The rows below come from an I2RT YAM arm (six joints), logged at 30 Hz.
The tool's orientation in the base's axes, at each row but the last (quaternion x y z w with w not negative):
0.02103, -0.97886, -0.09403, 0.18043
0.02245, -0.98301, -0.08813, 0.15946
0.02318, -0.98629, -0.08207, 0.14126
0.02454, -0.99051, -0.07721, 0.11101
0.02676, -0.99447, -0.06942, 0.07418
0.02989, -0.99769, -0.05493, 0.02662
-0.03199, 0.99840, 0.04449, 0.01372
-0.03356, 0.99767, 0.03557, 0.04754
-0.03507, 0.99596, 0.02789, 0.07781
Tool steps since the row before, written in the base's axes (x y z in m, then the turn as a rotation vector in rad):
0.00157, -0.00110, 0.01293, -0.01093, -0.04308, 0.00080
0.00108, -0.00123, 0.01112, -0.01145, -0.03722, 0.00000
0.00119, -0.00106, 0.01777, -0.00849, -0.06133, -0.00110
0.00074, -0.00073, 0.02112, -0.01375, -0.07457, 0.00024
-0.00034, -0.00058, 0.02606, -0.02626, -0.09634, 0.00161
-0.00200, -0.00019, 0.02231, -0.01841, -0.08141, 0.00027
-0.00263, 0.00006, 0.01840, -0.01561, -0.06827, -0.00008
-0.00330, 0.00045, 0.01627, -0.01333, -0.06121, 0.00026
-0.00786, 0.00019, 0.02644, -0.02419, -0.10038, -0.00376
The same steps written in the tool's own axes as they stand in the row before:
0.00313, 0.00139, -0.01261, 0.01372, -0.04205, -0.00443
0.00251, 0.00078, -0.01093, 0.01355, -0.03642, -0.00255
0.00382, 0.00192, -0.01732, 0.01207, -0.06043, -0.00609
0.00389, 0.00260, -0.02062, 0.01835, -0.07312, -0.00815
0.00412, 0.00314, -0.02555, 0.03228, -0.09392, -0.01052
0.00312, 0.00241, -0.02205, 0.02346, -0.07970, -0.00802
0.00206, 0.00185, -0.01838, 0.01985, -0.06685, -0.00643
0.00167, 0.00178, -0.01643, 0.01711, -0.05996, -0.00603
0.00358, 0.00210, -0.02727, 0.03100, -0.09837, -0.00612

